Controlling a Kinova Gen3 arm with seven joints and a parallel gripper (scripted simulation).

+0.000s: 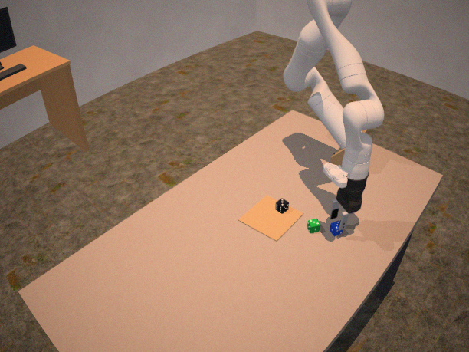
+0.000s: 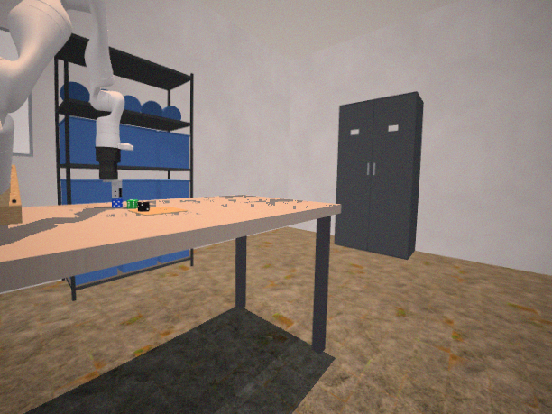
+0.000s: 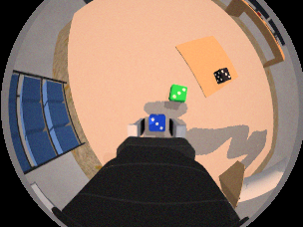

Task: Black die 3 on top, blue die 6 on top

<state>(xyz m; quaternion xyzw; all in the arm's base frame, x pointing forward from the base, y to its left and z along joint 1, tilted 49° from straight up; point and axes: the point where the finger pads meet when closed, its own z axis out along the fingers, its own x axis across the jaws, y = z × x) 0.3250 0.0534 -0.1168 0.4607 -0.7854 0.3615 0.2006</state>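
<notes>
My gripper is now 40 mm above the blue die. From my hand the other things lie so: black die (180 mm to the right, 40 mm below, 20 mm ahead); then green die (60 mm to the right, 40 mm below, 30 mm ahead); then orange mat (190 mm to the right, 60 mm ahead, 50 mm below).
</notes>
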